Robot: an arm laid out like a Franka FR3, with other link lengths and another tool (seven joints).
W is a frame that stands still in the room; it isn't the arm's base.
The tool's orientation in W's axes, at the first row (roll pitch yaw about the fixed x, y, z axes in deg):
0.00, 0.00, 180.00
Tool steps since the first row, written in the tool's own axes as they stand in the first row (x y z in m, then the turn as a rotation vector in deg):
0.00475, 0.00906, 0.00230, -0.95, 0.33, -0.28
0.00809, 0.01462, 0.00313, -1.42, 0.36, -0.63
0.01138, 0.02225, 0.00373, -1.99, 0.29, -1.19
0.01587, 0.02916, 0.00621, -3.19, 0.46, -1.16
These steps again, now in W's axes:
-0.00475, -0.00906, 0.00230, 0.95, -0.33, -0.28
-0.00809, -0.01462, 0.00313, 1.42, -0.36, -0.63
-0.01138, -0.02225, 0.00373, 1.99, -0.29, -1.19
-0.01587, -0.02916, 0.00621, 3.19, -0.46, -1.16

